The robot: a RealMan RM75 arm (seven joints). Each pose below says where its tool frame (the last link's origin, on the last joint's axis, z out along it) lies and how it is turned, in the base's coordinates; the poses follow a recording.
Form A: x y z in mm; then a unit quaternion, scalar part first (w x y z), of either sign.
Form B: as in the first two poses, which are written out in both.
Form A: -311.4 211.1 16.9 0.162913 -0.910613 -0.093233 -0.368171
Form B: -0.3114 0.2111 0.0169 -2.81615 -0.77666 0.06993
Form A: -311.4 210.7 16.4 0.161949 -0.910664 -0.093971 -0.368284
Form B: -0.3114 0.2107 0.0164 -2.81942 -0.77708 0.07281
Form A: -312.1 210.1 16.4 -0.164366 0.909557 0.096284 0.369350
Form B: -0.3121 0.2101 0.0164 -2.81517 -0.78037 0.07568
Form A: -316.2 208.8 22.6 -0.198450 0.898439 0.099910 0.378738
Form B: -0.3162 0.2088 0.0226 -2.72471 -0.80409 0.04211
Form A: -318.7 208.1 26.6 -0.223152 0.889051 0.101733 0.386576
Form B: -0.3187 0.2081 0.0266 -2.65511 -0.82239 0.01229
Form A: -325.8 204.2 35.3 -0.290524 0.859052 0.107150 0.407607
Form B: -0.3258 0.2042 0.0353 -2.45155 -0.86728 -0.08162
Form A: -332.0 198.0 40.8 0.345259 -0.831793 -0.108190 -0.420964
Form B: -0.3320 0.1980 0.0408 -2.27093 -0.88674 -0.17608
